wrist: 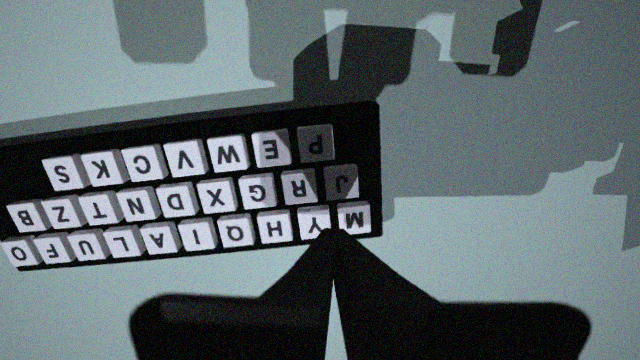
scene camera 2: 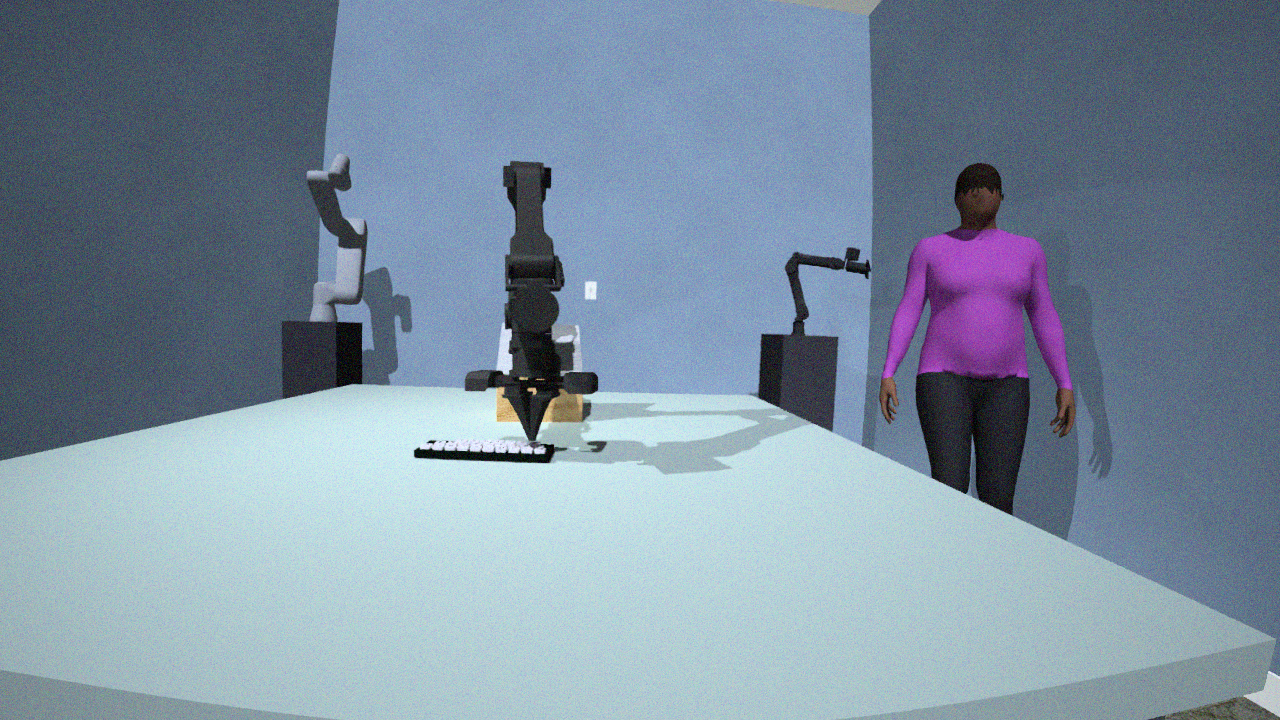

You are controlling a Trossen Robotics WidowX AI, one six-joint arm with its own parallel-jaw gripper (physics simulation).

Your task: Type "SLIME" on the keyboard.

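Places are measured from the arm's base along level axes (x ahead, y left, z up), in metres.
Pixels of known places: gripper, fingertip midpoint: (wrist: 332,238) (scene camera 2: 532,440).
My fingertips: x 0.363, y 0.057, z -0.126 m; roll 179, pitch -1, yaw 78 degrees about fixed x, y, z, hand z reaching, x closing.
Ahead of a thing's pixels: the offset from my fingertips to its top centre. Level surfaces: height alone.
A black keyboard {dx -0.024, dy -0.073, dz -0.012 m} (scene camera 2: 484,456) (wrist: 357,120) with white letter keys lies on the table; its letters appear upside down in the wrist view, and its left end is cut off there. My gripper (scene camera 2: 533,438) (wrist: 332,238) is shut and empty. Its tips point down at the keyboard's right end, over the near edges of the Y key {dx -0.001, dy -0.007, dz -0.012 m} (wrist: 313,220) and the M key {dx +0.000, dy +0.012, dz -0.012 m} (wrist: 354,219). Whether they touch a key cannot be told. The S key {dx -0.045, dy -0.115, dz -0.012 m} (wrist: 62,174), L key {dx -0.006, dy -0.102, dz -0.012 m} (wrist: 123,244), I key {dx -0.004, dy -0.064, dz -0.012 m} (wrist: 196,236) and E key {dx -0.040, dy -0.020, dz -0.012 m} (wrist: 270,149) also show, clear of the fingers.
The pale table {dz -0.030 m} (scene camera 2: 626,573) bears a tan and white box (scene camera 2: 539,410) behind my arm. Beyond the table, a grey arm (scene camera 2: 350,259) and a black arm (scene camera 2: 796,286) stand on dark pedestals. A person in a purple top (scene camera 2: 980,304) stands to the right of the table.
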